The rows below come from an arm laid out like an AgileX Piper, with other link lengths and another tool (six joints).
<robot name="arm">
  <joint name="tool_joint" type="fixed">
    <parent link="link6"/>
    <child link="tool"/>
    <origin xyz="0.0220 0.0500 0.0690" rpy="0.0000 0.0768 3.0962"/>
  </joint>
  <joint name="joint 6" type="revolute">
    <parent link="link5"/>
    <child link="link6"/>
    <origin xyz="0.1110 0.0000 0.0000" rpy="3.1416 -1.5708 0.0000"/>
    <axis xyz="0 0 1"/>
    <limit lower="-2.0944" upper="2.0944"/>
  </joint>
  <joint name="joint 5" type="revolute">
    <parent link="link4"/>
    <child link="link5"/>
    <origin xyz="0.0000 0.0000 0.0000" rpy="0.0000 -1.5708 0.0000"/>
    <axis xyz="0 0 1"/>
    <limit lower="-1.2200" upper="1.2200"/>
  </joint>
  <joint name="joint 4" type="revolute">
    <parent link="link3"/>
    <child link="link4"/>
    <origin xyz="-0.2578 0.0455 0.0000" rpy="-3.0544 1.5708 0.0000"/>
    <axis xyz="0 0 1"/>
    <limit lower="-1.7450" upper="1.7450"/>
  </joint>
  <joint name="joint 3" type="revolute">
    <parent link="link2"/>
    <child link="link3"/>
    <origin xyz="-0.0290 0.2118 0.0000" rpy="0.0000 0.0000 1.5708"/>
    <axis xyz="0 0 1"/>
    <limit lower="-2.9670" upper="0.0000"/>
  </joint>
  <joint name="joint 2" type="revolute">
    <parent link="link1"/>
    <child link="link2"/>
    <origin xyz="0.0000 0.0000 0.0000" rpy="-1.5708 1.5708 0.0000"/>
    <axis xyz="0 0 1"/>
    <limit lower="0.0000" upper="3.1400"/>
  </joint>
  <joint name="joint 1" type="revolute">
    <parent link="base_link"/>
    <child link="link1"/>
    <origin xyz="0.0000 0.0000 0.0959"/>
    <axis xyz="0 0 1"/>
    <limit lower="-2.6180" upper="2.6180"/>
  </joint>
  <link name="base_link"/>
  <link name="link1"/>
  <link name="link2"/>
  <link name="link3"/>
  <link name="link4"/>
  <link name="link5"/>
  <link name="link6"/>
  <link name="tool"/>
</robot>
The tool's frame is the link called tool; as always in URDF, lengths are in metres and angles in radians.
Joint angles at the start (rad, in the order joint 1, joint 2, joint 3, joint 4, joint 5, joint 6): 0.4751 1.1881 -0.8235 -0.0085 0.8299 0.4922
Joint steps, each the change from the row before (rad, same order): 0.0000 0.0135 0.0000 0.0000 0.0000 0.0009; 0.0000 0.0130 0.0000 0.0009 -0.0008 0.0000; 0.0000 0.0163 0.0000 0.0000 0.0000 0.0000; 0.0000 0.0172 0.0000 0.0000 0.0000 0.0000; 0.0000 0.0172 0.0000 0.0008 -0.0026 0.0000; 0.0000 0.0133 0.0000 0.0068 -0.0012 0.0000; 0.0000 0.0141 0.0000 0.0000 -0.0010 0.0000; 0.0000 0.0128 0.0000 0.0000 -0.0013 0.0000; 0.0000 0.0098 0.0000 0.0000 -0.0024 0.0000
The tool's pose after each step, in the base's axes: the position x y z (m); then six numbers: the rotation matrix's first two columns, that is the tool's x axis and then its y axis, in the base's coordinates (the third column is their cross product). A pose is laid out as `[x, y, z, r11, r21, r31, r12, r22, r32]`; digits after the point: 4 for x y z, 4 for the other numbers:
[0.2996, 0.1484, 0.1127, 0.0387, -0.9930, -0.1113, -0.9184, 0.0086, -0.3956]
[0.2999, 0.1486, 0.1084, 0.0372, -0.9936, -0.1070, -0.9228, 0.0069, -0.3853]
[0.3000, 0.1487, 0.1029, 0.0357, -0.9943, -0.1001, -0.9283, 0.0041, -0.3719]
[0.3001, 0.1487, 0.0972, 0.0342, -0.9951, -0.0928, -0.9338, 0.0012, -0.3577]
[0.3004, 0.1490, 0.0917, 0.0328, -0.9956, -0.0873, -0.9385, -0.0007, -0.3452]
[0.3001, 0.1496, 0.0874, 0.0292, -0.9957, -0.0878, -0.9432, 0.0016, -0.3323]
[0.3001, 0.1496, 0.0828, 0.0282, -0.9962, -0.0822, -0.9470, -0.0003, -0.3213]
[0.3001, 0.1496, 0.0786, 0.0274, -0.9966, -0.0772, -0.9502, -0.0020, -0.3116]
[0.3003, 0.1496, 0.0756, 0.0269, -0.9969, -0.0740, -0.9522, -0.0030, -0.3053]

